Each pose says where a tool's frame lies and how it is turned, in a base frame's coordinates. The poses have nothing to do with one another.
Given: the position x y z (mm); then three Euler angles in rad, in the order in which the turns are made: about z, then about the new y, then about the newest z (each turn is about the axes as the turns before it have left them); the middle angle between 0 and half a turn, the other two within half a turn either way.
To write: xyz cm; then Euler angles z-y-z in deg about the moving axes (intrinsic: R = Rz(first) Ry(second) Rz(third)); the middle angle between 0 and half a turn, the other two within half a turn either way. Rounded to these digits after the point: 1 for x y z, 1 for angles.
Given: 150 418 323 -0.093 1.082 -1.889
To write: 15.0 41.8 32.3 -5.3 62.0 -108.2
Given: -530 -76 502 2.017 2.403 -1.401
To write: -53.0 -7.6 50.2 115.6 137.7 -80.3
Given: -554 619 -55 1.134 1.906 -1.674
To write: -55.4 61.9 -5.5 65.0 109.2 -95.9
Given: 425 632 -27 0.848 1.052 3.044
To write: 42.5 63.2 -2.7 48.6 60.3 174.4
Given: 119 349 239 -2.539 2.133 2.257
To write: 11.9 34.9 23.9 -145.5 122.2 129.3
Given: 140 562 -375 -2.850 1.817 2.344
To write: 14.0 56.2 -37.5 -163.3 104.1 134.3
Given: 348 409 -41 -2.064 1.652 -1.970
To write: 34.8 40.9 -4.1 -118.3 94.7 -112.9
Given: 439 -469 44 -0.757 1.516 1.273
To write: 43.9 -46.9 4.4 -43.4 86.9 72.9
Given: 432 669 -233 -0.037 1.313 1.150
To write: 43.2 66.9 -23.3 -2.1 75.2 65.9
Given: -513 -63 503 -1.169 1.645 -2.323
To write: -51.3 -6.3 50.3 -67.0 94.3 -133.1
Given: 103 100 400 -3.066 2.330 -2.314
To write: 10.3 10.0 40.0 -175.7 133.5 -132.6
